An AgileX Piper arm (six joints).
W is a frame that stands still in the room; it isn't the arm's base.
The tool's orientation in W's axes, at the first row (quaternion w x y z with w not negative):
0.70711 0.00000 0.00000 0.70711
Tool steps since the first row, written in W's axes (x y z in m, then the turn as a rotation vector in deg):
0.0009 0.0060 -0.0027 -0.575 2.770 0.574
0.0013 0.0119 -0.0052 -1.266 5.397 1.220
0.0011 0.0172 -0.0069 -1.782 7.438 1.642
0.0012 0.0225 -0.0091 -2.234 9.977 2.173
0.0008 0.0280 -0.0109 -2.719 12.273 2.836
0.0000 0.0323 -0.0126 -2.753 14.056 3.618
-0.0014 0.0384 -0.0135 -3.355 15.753 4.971
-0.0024 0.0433 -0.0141 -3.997 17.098 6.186
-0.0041 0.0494 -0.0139 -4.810 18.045 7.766
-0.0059 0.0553 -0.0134 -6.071 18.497 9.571
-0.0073 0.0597 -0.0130 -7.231 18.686 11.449
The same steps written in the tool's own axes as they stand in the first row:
0.0060 -0.0009 -0.0027 2.770 0.575 0.574
0.0119 -0.0013 -0.0052 5.397 1.266 1.220
0.0172 -0.0011 -0.0069 7.438 1.782 1.642
0.0225 -0.0012 -0.0091 9.977 2.234 2.173
0.0280 -0.0008 -0.0109 12.273 2.719 2.836
0.0323 0.0000 -0.0126 14.056 2.753 3.618
0.0384 0.0014 -0.0135 15.753 3.355 4.971
0.0433 0.0024 -0.0141 17.098 3.997 6.186
0.0494 0.0041 -0.0139 18.045 4.810 7.766
0.0553 0.0059 -0.0134 18.497 6.071 9.571
0.0597 0.0073 -0.0130 18.686 7.231 11.449

